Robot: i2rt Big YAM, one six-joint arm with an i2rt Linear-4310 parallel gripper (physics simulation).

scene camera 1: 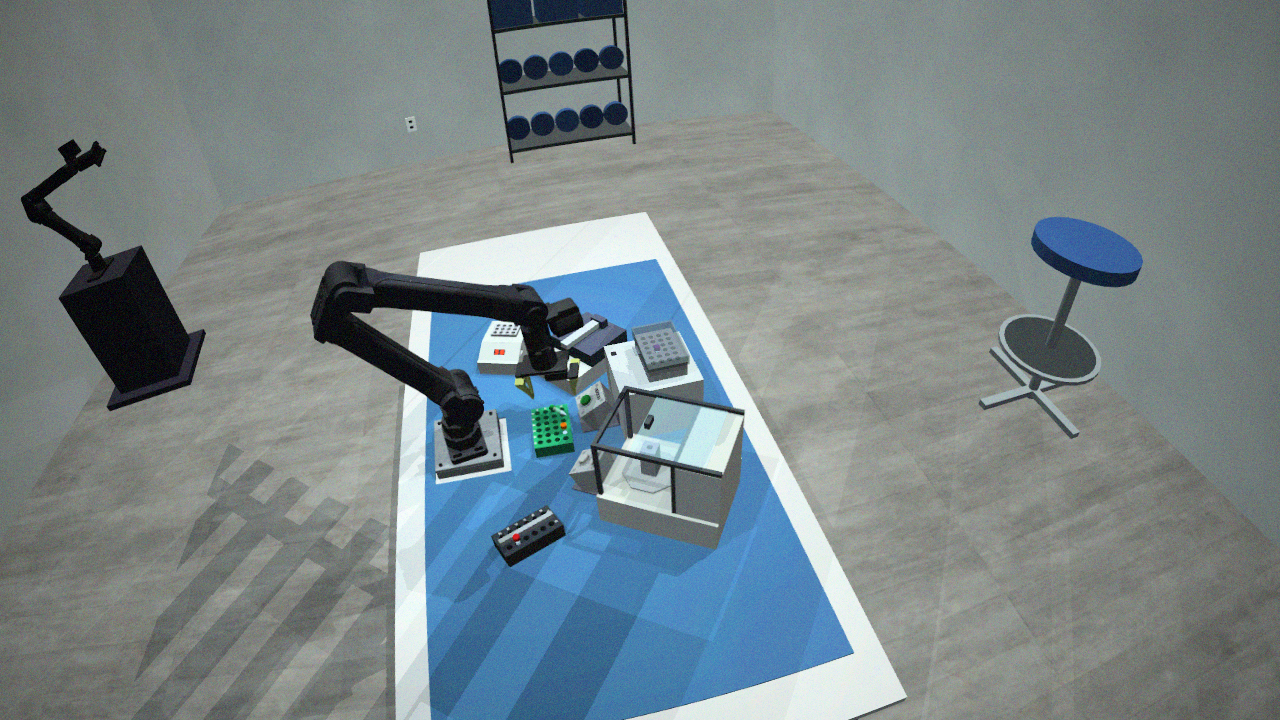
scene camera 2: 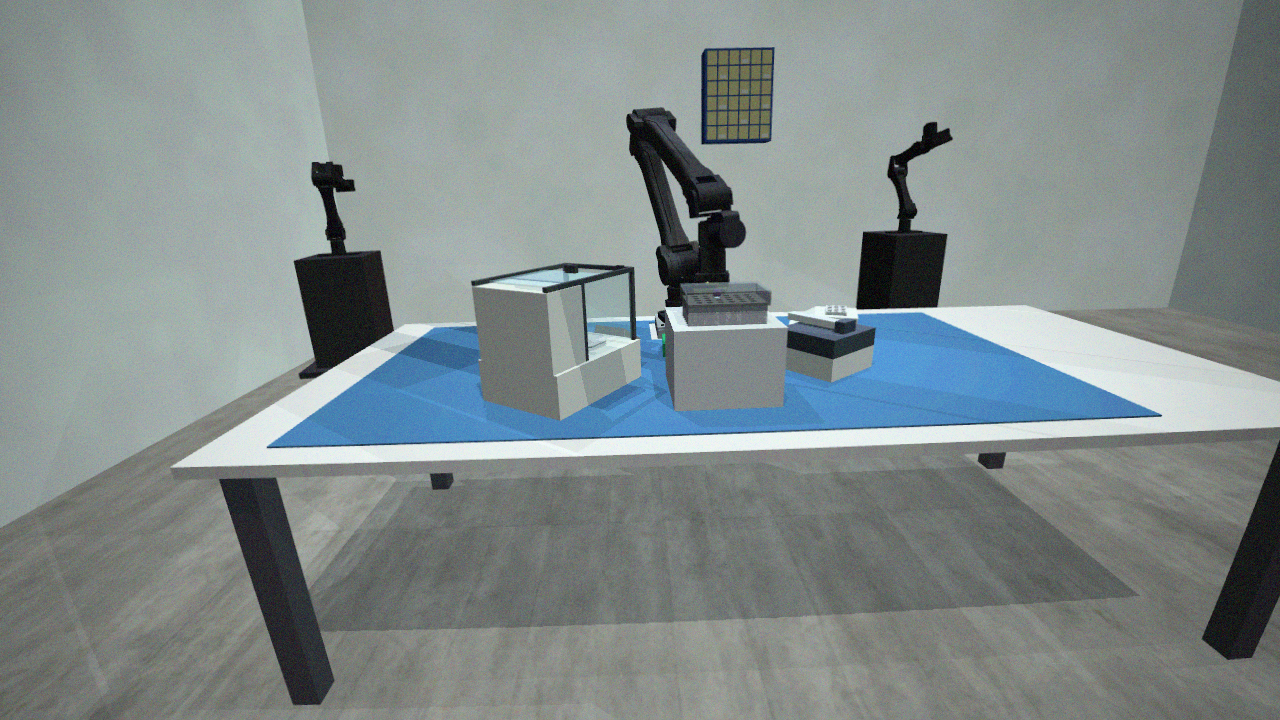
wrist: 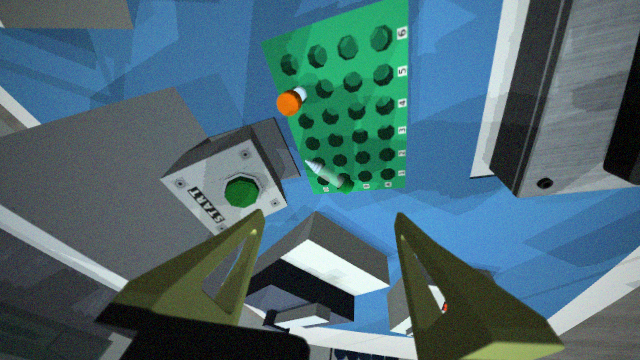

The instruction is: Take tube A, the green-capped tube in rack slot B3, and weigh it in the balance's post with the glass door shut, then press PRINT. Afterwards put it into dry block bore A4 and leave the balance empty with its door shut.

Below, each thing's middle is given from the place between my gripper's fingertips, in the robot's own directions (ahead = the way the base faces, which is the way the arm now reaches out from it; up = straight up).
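My gripper is 4 cm above the box with green START button (scene camera 1: 594, 404), 10 cm short of it and 4 cm to the left of it. The balance (scene camera 2: 552, 351) is 3 cm above my gripper, 14 cm ahead of it and 33 cm to the right of it. I see the glass door (scene camera 1: 681, 432) 14 cm above my gripper, 15 cm ahead of it and 34 cm to the right of it. Going by their middles, of the things named here the glass door is the farthest from my gripper.
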